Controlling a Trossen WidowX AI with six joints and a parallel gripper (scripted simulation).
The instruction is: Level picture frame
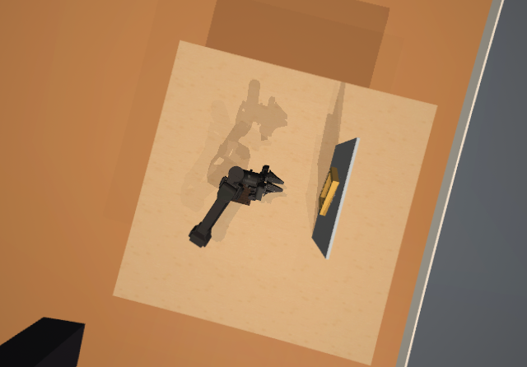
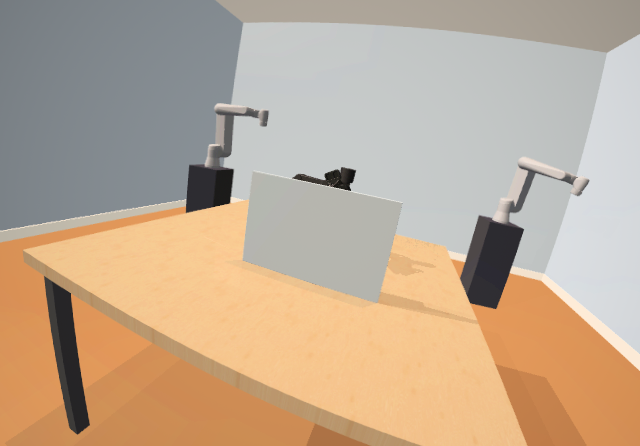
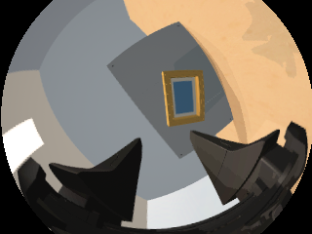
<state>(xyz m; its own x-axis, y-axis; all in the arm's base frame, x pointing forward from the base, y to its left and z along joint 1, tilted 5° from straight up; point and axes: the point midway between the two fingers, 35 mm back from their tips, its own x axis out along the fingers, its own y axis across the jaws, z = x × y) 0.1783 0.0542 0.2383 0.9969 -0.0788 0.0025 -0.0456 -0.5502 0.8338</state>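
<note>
The picture frame is 210 mm ahead of my gripper tip, 90 mm below it and 10 mm to the left of it. The rest, counted from my gripper tip: grey wall panel (220 mm ahead, 100 mm below).
</note>
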